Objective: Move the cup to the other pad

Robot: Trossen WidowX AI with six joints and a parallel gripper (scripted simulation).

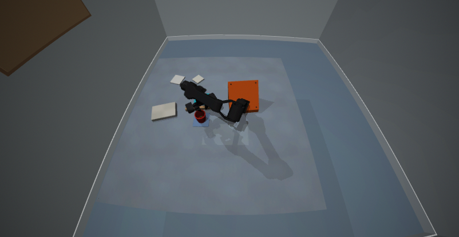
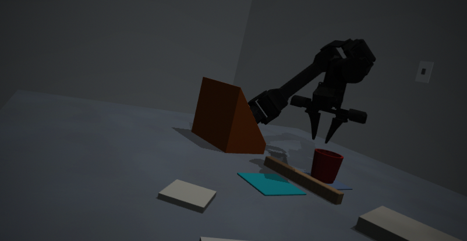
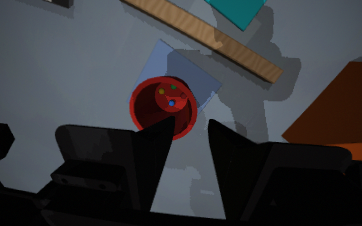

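My gripper tip is 6 cm above the red cup, 2 cm to the right of it and 2 cm short of it. Round my gripper tip: pale blue pad: 10 cm below, 3 cm ahead, 2 cm to the left; teal pad: 16 cm to the right, 10 cm below, 7 cm ahead; wooden bar: 9 cm below, 7 cm to the right, 5 cm ahead.
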